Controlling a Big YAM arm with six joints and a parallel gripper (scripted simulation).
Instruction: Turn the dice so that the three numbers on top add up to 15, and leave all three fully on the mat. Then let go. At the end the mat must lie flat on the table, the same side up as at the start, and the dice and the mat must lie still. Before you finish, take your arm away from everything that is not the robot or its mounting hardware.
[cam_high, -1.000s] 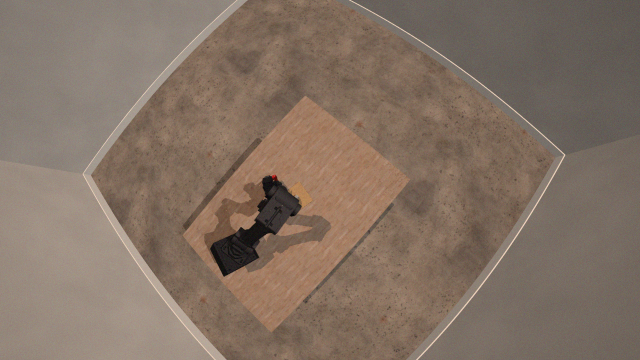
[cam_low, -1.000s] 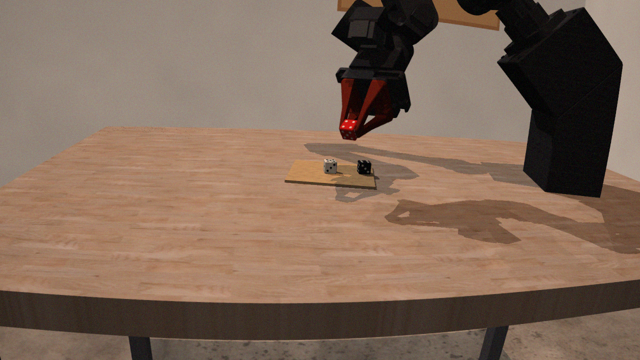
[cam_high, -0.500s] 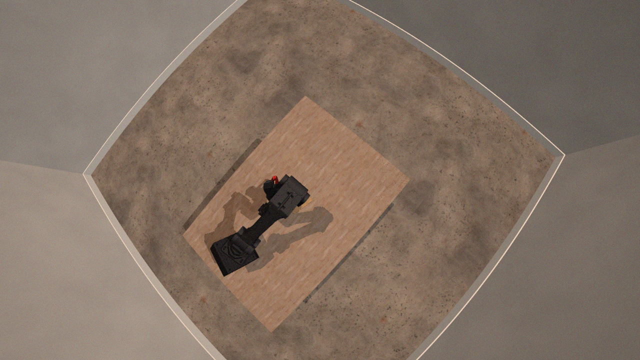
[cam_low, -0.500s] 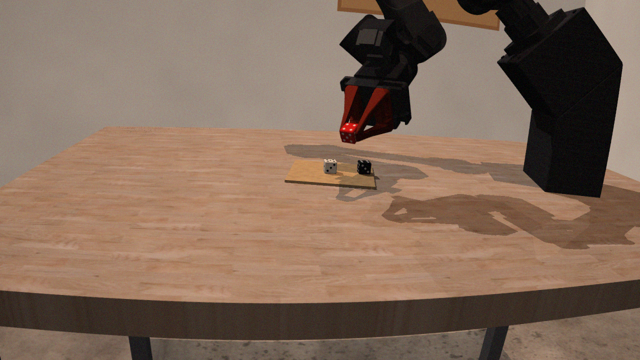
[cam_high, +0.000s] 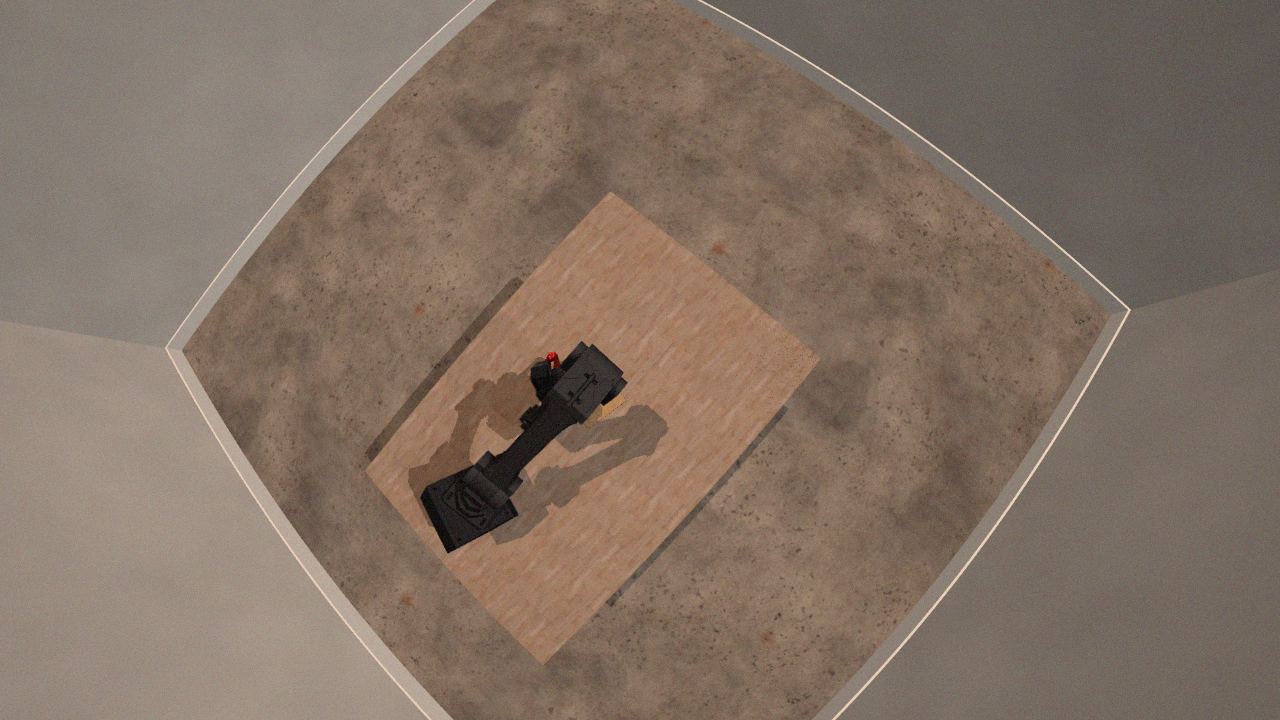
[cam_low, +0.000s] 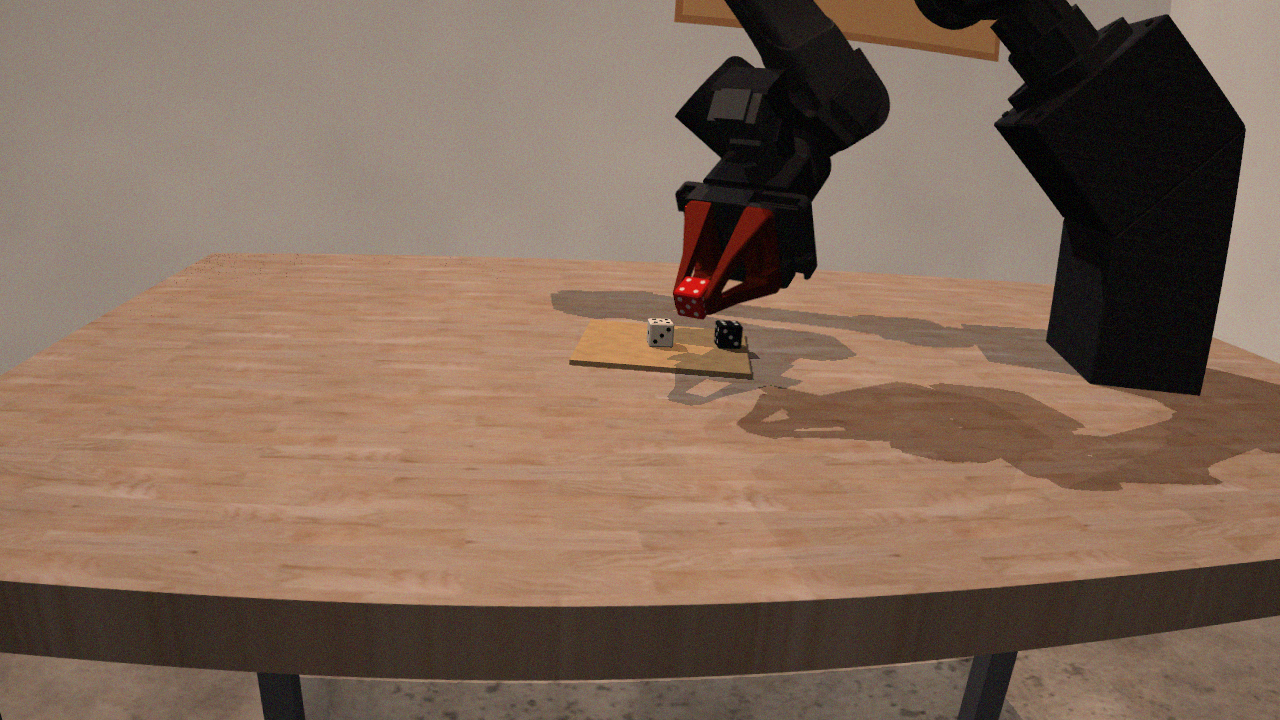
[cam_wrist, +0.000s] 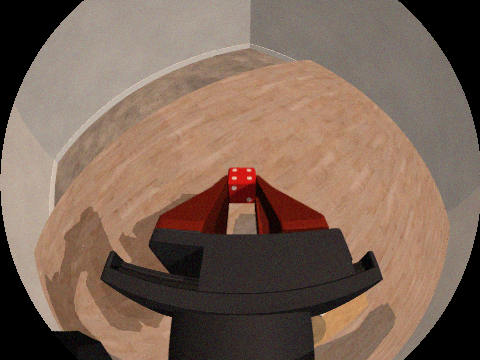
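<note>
My hand is 4 cm past the white die, 14 cm to the left of it and 6 cm above it. Also, from my hand: tan mat (5 cm behind, 14 cm to the right, 7 cm below); then red die (right at my hand); then black die (10 cm behind, 12 cm to the right, 6 cm below).
</note>
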